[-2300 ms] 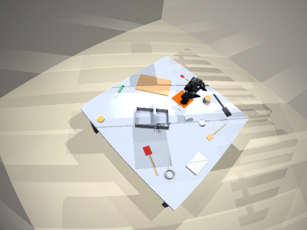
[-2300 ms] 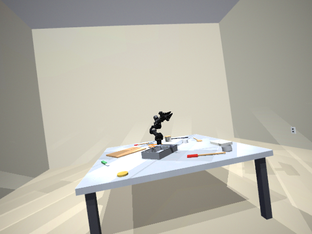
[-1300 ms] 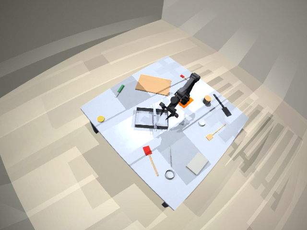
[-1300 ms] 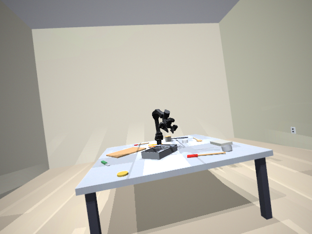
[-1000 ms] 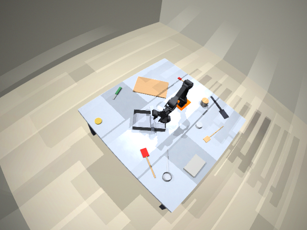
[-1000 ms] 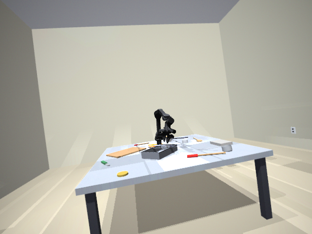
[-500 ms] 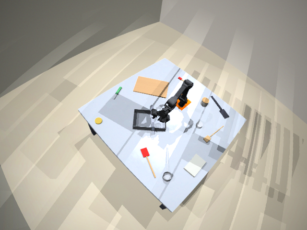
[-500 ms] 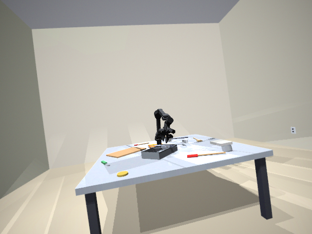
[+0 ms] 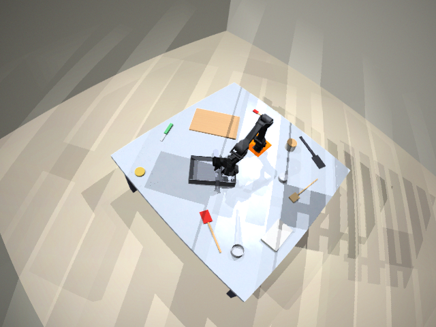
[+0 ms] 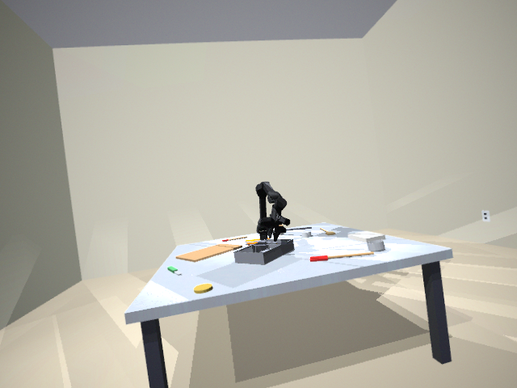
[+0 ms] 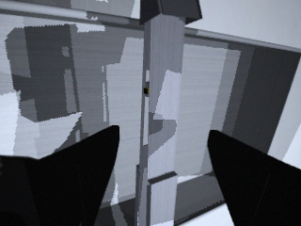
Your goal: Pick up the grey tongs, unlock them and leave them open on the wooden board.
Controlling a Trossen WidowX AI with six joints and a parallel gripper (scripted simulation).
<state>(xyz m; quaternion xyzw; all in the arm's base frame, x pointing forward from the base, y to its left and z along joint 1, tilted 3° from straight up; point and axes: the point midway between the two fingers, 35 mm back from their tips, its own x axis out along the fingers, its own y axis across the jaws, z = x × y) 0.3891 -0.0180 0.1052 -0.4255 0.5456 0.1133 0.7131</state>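
Now: the roasting tin 50 mm to the right of my gripper tip and 50 mm below it. The rest, counted from my gripper tip: wooden board 340 mm behind, 350 mm to the right, 70 mm below; then red spatula 270 mm ahead, 220 mm to the left, 70 mm below; then white block 20 mm ahead, 540 mm to the left, 60 mm below.
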